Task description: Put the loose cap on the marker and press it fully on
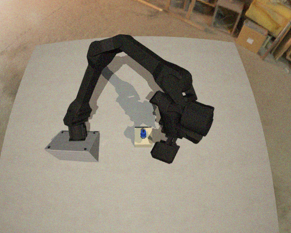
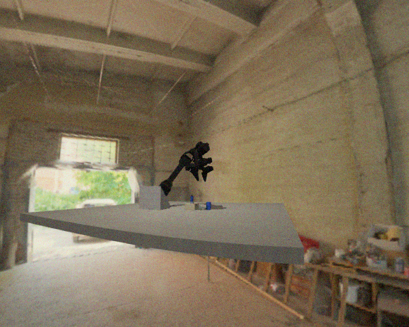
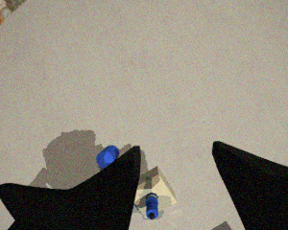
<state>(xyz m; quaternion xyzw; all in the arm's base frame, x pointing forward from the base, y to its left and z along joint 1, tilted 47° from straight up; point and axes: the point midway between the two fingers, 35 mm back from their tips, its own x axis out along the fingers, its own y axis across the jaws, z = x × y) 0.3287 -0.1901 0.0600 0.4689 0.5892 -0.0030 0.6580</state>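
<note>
My gripper tip is 160 mm above the blue cap, 110 mm to the right of it and 10 mm short of it. The rest, counted from my gripper tip: holder block: 160 mm below, 100 mm behind, 90 mm to the left.
</note>
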